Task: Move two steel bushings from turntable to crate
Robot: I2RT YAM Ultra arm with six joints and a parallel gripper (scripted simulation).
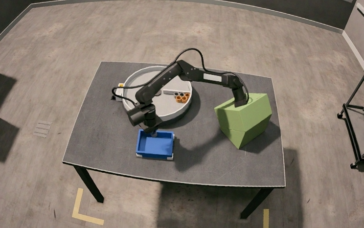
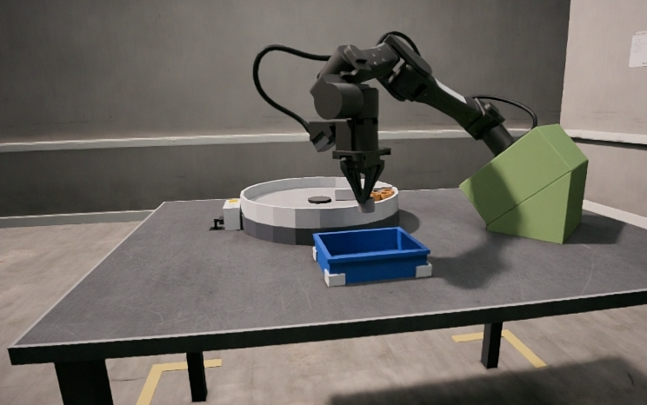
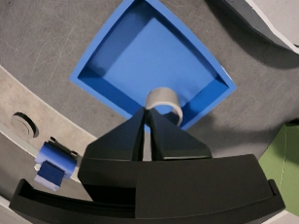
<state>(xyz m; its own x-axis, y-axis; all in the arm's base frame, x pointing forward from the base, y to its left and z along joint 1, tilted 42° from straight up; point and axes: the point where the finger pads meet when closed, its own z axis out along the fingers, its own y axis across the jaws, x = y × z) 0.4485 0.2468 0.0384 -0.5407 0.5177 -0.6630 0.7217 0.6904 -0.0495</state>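
Right now my hand is 11 cm above the blue crate and 1 cm past it. The rest, counted from my hand: round turntable: 35 cm to the right, 8 cm below, 1 cm behind.
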